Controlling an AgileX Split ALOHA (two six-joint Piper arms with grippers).
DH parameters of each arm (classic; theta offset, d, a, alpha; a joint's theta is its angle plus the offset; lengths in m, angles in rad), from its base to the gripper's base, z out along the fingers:
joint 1: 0 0.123 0 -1.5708
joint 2: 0.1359 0 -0.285 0
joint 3: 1.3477 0 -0.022 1.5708
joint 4: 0 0.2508 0 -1.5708
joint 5: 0 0 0.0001 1.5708
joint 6: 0 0.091 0 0
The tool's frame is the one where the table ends.
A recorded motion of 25 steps. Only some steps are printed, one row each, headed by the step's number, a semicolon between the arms.
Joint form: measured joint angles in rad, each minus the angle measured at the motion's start. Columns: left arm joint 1, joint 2, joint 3, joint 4, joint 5, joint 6; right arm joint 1, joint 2, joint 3, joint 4, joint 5, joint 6.
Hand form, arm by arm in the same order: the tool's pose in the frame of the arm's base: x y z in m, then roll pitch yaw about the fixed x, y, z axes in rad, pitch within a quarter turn. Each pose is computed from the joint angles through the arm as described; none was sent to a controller.
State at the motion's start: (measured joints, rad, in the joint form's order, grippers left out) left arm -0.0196 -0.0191 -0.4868 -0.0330 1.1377 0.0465; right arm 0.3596 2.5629 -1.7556 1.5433 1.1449 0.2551
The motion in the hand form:
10: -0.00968 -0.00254 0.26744 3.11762 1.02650 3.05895; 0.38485 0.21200 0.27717 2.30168 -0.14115 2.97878
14: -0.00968 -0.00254 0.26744 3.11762 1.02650 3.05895; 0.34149 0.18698 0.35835 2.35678 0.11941 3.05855
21: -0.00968 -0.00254 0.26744 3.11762 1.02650 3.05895; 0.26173 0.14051 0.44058 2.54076 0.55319 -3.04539
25: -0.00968 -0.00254 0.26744 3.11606 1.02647 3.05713; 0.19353 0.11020 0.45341 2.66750 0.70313 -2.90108
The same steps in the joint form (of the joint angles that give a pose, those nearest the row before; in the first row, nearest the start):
10: 0.0000 0.0000 0.0000 0.0000 0.0000 0.0000; 0.0000 -0.5411 0.0000 -0.6856 0.0109 0.0626
14: 0.0000 0.0000 0.0000 0.0000 0.0000 0.0000; 0.0000 -0.7640 0.0000 -0.8454 0.0708 0.0232
21: 0.0000 0.0000 0.0000 0.0000 0.0000 0.0000; 0.0000 -1.0908 0.0640 -1.0673 0.0924 -0.1740
25: 0.0000 0.0000 0.0000 0.0000 0.0000 0.0010; 0.0000 -1.3452 0.2430 -1.1237 0.0925 -0.3017

